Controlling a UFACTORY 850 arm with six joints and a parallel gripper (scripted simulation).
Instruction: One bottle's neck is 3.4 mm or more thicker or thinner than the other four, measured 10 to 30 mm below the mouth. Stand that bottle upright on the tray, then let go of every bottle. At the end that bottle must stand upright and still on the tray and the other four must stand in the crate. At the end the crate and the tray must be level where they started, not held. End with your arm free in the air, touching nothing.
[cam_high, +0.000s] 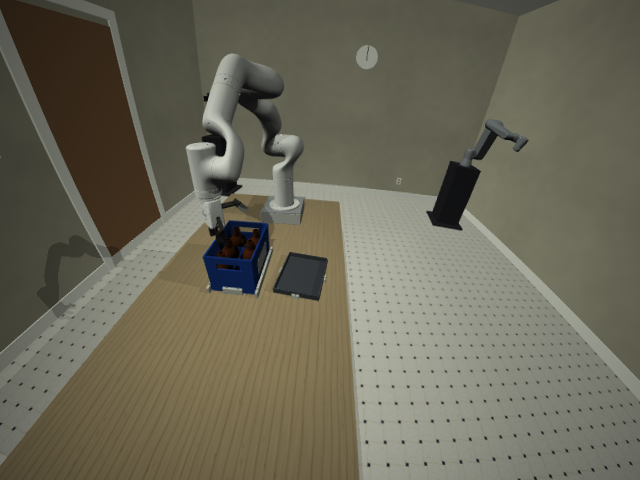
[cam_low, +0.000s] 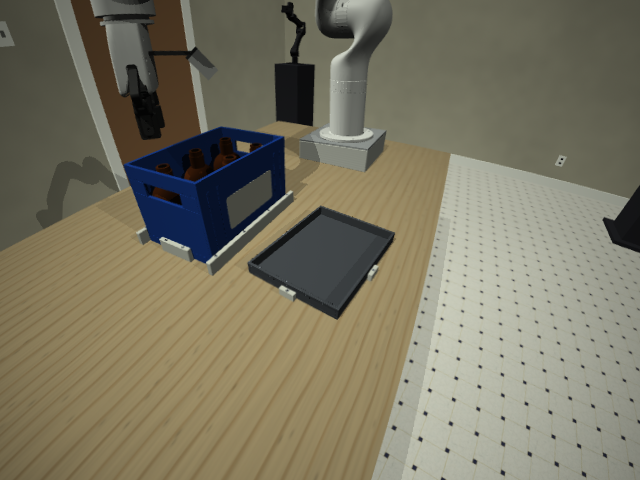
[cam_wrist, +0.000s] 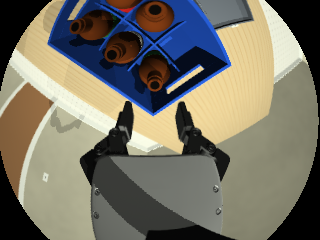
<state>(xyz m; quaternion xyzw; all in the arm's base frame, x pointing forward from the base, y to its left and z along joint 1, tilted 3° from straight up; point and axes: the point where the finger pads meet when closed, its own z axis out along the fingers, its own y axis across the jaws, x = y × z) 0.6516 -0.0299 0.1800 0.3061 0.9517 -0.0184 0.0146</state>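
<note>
Right now my hand is 9 cm past the blue crate, 3 cm to the right of it and 16 cm above it. The rest, counted from my hand: dark grey tray: 13 cm behind, 29 cm to the left, 23 cm below; bottle: 10 cm behind, 7 cm to the left, 16 cm below.
</note>
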